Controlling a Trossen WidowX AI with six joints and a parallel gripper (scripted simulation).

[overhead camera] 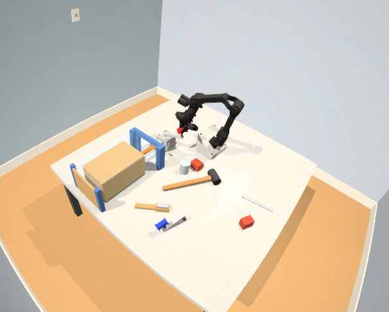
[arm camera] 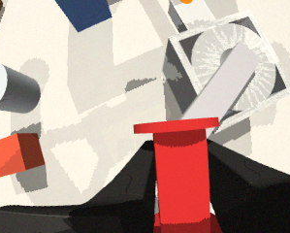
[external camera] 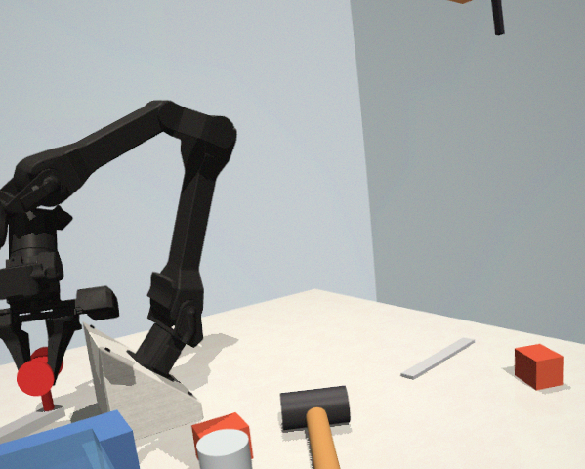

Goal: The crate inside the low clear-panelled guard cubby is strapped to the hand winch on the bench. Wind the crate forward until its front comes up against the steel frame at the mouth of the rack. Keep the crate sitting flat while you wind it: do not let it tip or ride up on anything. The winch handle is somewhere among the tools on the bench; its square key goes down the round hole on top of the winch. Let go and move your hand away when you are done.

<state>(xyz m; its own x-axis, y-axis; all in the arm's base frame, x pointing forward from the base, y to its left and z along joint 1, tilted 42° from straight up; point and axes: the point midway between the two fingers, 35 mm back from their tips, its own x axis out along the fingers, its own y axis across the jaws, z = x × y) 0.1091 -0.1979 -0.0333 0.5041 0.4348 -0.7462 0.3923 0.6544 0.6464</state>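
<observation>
My gripper tip is 30 mm to the left of the grey crank bar and 30 mm above it. From my gripper tip the other things lie so: grey winch: 100 mm below, 90 mm to the right, 10 mm ahead; then blue frame: 190 mm ahead, 100 mm to the right, 30 mm below; then red knob: 10 mm to the left, 10 mm behind.
</observation>
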